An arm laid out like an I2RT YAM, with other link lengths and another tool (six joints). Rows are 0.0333 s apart.
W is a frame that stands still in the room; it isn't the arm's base.
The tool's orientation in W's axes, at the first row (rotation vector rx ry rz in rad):
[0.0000 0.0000 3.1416]
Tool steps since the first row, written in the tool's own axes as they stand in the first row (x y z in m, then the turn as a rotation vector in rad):
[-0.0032 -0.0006 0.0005 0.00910 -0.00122 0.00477]
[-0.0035 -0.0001 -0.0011 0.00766 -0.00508 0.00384]
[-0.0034 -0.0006 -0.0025 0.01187 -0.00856 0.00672]
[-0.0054 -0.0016 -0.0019 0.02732 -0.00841 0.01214]
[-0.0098 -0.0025 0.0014 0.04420 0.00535 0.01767]
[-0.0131 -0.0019 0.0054 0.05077 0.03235 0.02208]
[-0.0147 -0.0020 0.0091 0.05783 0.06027 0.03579]
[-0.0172 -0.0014 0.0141 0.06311 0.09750 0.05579]
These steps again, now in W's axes. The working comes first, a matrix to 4 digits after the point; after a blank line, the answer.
The tool's axes in the first row as the columns of a matrix, in W's axes (used below as rounded here):
[-1.0000 0.0000 0.0000]
[0.0000 -1.0000 0.0000]
[0.0000 0.0000 1.0000]

[0.0032 0.0006 0.0005 -0.00910 0.00122 0.00477]
[0.0035 0.0001 -0.0011 -0.00766 0.00508 0.00384]
[0.0034 0.0006 -0.0025 -0.01187 0.00856 0.00672]
[0.0054 0.0016 -0.0019 -0.02732 0.00841 0.01214]
[0.0098 0.0025 0.0014 -0.04420 -0.00535 0.01767]
[0.0131 0.0019 0.0054 -0.05077 -0.03235 0.02208]
[0.0147 0.0020 0.0091 -0.05783 -0.06027 0.03579]
[0.0172 0.0014 0.0141 -0.06311 -0.09750 0.05579]

